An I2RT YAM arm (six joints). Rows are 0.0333 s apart.
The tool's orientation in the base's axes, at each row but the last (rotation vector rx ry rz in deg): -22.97 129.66 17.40; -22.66 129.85 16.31; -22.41 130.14 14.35; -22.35 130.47 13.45
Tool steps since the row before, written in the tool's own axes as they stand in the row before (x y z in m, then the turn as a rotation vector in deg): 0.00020 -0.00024 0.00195 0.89 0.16 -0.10; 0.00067 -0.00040 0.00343 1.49 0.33 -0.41; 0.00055 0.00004 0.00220 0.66 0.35 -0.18; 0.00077 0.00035 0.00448 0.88 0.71 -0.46
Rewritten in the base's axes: 0.00129 0.00041 -0.00144 -0.69 -0.05 -0.59; 0.00206 0.00062 -0.00278 -1.34 -0.11 -0.83; 0.00115 0.00059 -0.00186 -0.67 0.14 -0.36; 0.00247 0.00147 -0.00354 -1.12 0.35 -0.32
